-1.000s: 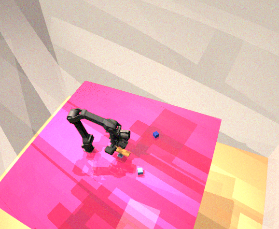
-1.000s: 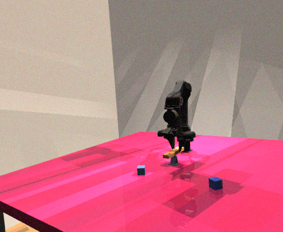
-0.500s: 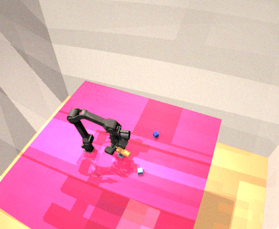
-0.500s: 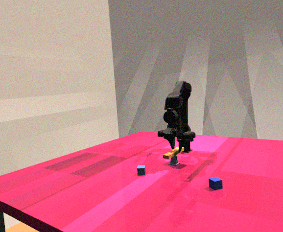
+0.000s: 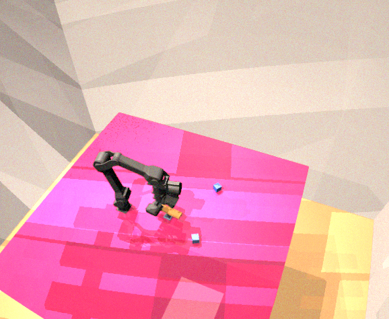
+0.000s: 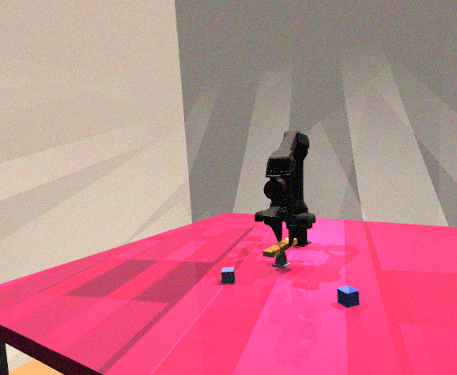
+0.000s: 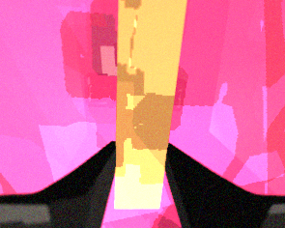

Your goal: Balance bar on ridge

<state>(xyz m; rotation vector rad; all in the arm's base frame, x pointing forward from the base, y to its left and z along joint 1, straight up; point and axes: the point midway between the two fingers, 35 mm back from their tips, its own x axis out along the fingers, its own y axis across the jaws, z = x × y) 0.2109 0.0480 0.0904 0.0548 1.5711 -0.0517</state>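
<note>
Now: the yellow bar 3 cm ahead of my gripper tip. The rest, counted from my gripper tip: dark blue cube: 20 cm ahead, 25 cm to the left, 4 cm below; then light blue cube: 21 cm ahead, 7 cm to the right, 4 cm below.
</note>
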